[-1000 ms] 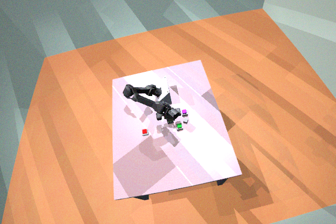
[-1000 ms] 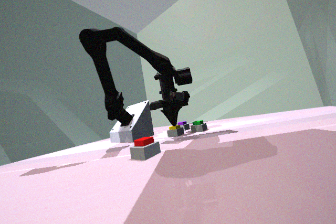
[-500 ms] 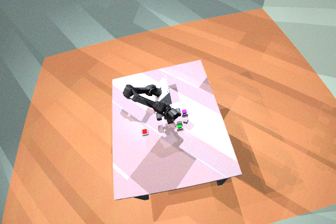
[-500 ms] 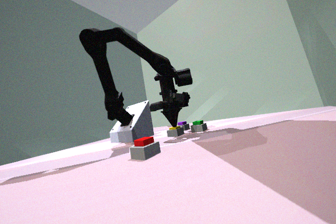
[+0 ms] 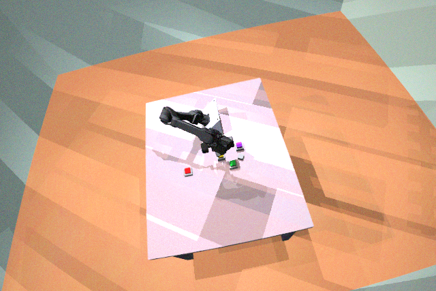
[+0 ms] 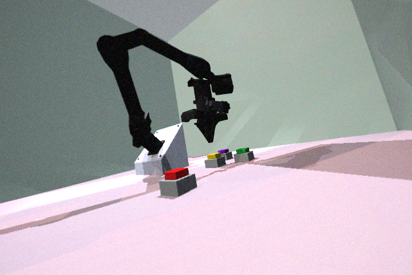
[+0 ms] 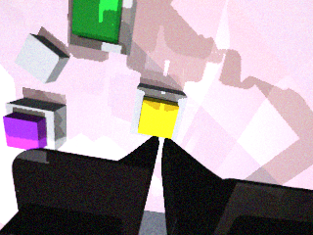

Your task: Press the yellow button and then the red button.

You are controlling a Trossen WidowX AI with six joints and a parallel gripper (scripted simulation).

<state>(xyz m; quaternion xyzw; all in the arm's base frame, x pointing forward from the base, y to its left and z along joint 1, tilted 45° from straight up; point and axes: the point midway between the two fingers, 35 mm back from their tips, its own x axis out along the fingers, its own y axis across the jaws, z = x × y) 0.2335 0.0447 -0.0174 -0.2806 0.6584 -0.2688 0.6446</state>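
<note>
Now: the yellow button 4 cm below my gripper tip. From my gripper tip the other things lie so: block: 3 cm ahead, 12 cm to the left, 7 cm below; purple button: 4 cm behind, 13 cm to the left, 4 cm below; green button: 7 cm ahead, 6 cm to the left, 4 cm below.
</note>
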